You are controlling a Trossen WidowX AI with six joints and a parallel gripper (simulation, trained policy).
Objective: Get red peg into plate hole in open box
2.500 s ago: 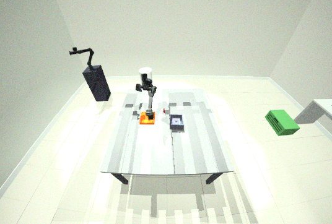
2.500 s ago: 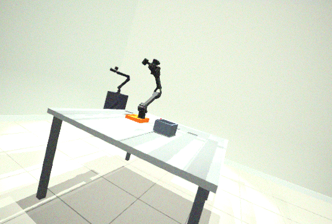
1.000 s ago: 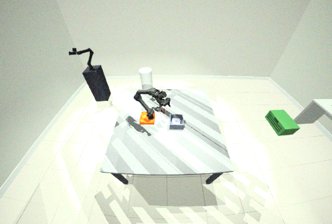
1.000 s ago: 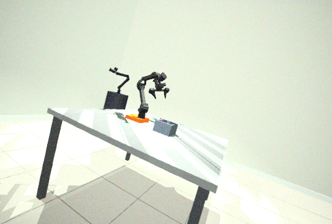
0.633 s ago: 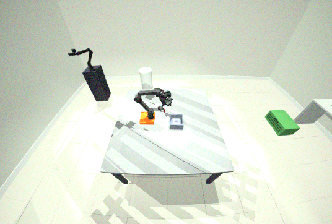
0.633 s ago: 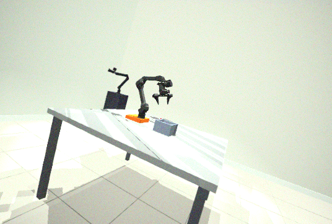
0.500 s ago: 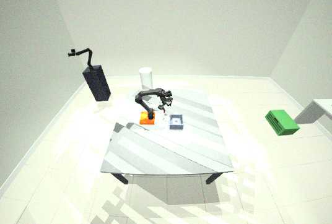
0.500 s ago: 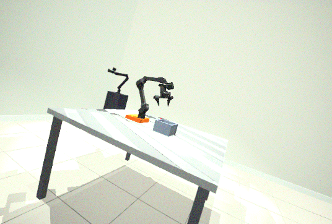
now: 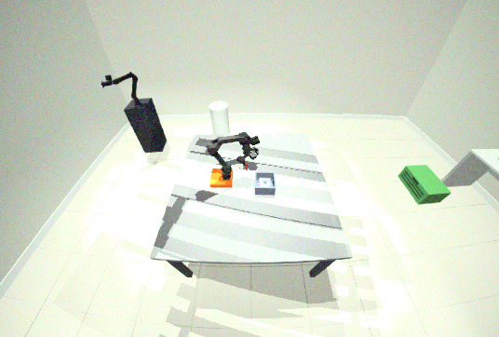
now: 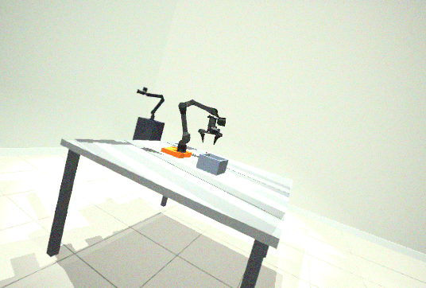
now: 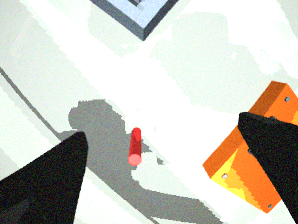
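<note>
Right now the red peg is 120 mm below my gripper tip, 70 mm to the left of it and 20 mm behind it. The rest, counted from my gripper tip: grey box 140 mm to the right, 130 mm below, 110 mm ahead.
</note>
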